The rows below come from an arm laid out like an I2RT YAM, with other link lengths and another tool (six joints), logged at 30 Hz.
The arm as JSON. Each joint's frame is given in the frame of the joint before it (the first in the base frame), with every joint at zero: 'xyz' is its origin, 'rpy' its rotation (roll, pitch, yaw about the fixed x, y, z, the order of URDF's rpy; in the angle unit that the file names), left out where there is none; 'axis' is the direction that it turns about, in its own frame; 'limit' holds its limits. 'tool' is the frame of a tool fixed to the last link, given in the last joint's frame.
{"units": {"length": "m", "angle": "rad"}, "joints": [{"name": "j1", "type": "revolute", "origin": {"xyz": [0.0, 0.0, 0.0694]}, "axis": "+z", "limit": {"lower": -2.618, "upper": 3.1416}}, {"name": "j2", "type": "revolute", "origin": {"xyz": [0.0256, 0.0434, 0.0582], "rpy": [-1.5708, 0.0, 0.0]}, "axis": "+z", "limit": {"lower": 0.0, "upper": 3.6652}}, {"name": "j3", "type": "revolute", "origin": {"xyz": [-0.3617, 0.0, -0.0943], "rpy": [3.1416, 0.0, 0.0]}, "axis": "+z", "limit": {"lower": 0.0, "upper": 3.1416}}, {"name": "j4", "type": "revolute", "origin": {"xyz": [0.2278, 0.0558, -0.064]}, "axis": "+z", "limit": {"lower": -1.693, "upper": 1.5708}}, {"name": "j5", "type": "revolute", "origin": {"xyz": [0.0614, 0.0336, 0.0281], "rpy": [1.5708, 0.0, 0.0]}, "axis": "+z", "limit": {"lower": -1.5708, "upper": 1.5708}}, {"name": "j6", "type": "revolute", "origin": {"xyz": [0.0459, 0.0, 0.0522], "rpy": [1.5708, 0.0, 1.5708]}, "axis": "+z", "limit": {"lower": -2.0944, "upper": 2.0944}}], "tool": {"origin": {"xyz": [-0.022, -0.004, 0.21], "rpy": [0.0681, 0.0, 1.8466]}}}
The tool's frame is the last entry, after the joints.
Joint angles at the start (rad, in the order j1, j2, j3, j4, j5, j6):
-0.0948, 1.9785, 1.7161, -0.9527, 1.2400, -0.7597
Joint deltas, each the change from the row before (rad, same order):
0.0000, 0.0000, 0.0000, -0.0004, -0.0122, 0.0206
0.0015, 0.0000, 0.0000, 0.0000, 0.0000, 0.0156
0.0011, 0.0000, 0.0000, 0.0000, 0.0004, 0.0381
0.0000, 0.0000, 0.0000, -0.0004, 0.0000, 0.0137
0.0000, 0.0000, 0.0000, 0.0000, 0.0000, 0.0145
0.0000, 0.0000, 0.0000, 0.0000, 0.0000, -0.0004
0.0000, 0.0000, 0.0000, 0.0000, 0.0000, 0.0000
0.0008, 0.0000, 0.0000, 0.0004, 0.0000, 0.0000
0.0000, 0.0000, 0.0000, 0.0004, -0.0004, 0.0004
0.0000, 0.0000, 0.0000, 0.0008, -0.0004, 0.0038
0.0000, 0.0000, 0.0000, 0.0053, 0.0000, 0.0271
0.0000, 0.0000, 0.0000, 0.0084, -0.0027, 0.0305
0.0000, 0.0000, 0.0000, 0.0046, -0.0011, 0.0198
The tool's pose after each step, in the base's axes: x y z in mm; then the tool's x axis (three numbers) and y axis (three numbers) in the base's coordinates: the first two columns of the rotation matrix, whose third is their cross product. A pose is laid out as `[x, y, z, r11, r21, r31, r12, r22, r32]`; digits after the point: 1 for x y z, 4 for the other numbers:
[406.9, -289.4, 288.9, -0.9949, -0.0564, 0.0834, -0.0948, 0.2461, -0.9646]
[407.6, -288.8, 288.8, -0.9962, -0.0530, 0.0686, -0.0797, 0.2469, -0.9658]
[408.8, -288.3, 288.8, -0.9986, -0.0420, 0.0326, -0.0420, 0.2483, -0.9678]
[409.0, -288.3, 288.7, -0.9991, -0.0377, 0.0200, -0.0287, 0.2488, -0.9681]
[409.3, -288.3, 288.7, -0.9994, -0.0332, 0.0062, -0.0143, 0.2493, -0.9683]
[409.3, -288.3, 288.7, -0.9994, -0.0333, 0.0066, -0.0147, 0.2493, -0.9683]
[409.3, -288.3, 288.7, -0.9994, -0.0333, 0.0066, -0.0147, 0.2493, -0.9683]
[409.6, -287.9, 288.7, -0.9994, -0.0341, 0.0062, -0.0145, 0.2493, -0.9683]
[409.7, -287.9, 288.6, -0.9994, -0.0341, 0.0054, -0.0137, 0.2496, -0.9682]
[410.0, -287.9, 288.6, -0.9995, -0.0330, 0.0009, -0.0092, 0.2500, -0.9682]
[411.5, -287.9, 288.7, -0.9992, -0.0245, -0.0300, 0.0230, 0.2503, -0.9679]
[413.8, -287.8, 288.3, -0.9976, -0.0157, -0.0676, 0.0614, 0.2527, -0.9656]
[415.1, -287.7, 288.3, -0.9958, -0.0098, -0.0910, 0.0855, 0.2535, -0.9635]

